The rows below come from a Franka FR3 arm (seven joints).
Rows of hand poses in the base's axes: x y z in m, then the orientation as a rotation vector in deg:
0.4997 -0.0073 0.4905 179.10 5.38 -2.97
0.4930 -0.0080 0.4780 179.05 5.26 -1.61
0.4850 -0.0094 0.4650 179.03 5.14 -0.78
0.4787 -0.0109 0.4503 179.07 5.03 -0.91
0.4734 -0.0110 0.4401 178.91 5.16 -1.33
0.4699 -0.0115 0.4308 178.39 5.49 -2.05
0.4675 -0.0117 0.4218 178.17 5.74 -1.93
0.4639 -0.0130 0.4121 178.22 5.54 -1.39
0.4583 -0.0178 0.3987 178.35 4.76 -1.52
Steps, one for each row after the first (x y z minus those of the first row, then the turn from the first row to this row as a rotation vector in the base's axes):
-0.0067 -0.0007 -0.0125 -0.05 -0.87 -0.07
-0.0147 -0.0021 -0.0255 -0.06 -1.40 -0.14
-0.0210 -0.0036 -0.0402 -0.03 -1.32 -0.21
-0.0263 -0.0037 -0.0504 -0.19 -1.05 -0.13
-0.0298 -0.0042 -0.0597 -0.70 -0.60 0.10
-0.0322 -0.0044 -0.0687 -0.91 -0.68 0.27
-0.0358 -0.0057 -0.0784 -0.86 -1.03 0.14
-0.0414 -0.0105 -0.0918 -0.76 -0.95 -0.36

